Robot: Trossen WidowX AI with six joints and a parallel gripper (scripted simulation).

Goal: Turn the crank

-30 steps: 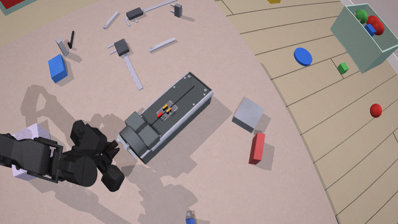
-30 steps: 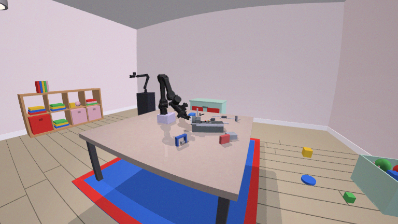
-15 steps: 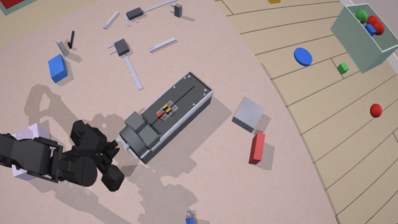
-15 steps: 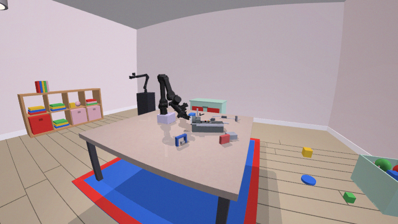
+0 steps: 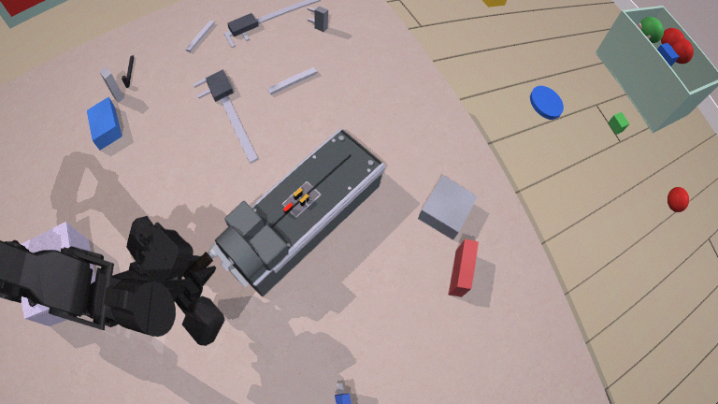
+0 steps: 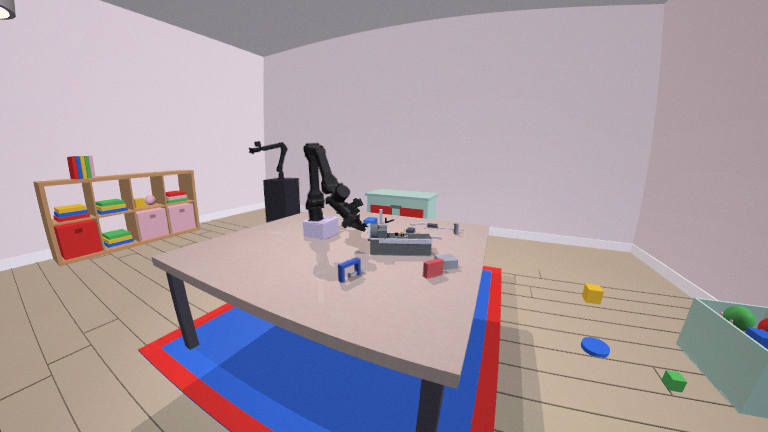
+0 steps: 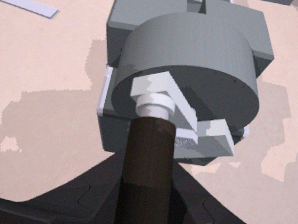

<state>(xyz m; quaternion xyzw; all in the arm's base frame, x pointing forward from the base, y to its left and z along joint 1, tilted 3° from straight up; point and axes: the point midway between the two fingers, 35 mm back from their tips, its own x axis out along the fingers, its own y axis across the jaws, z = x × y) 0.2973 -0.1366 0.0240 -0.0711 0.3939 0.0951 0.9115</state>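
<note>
The dark brown crank handle is 2 cm behind my gripper tip and 2 cm above it. Round my gripper tip: red pointer (14 cm ahead, 2 cm to the left, 1 cm below); then red block (32 cm ahead, 18 cm to the right, 6 cm below); then grey block (36 cm ahead, 8 cm to the right, 7 cm below).
</note>
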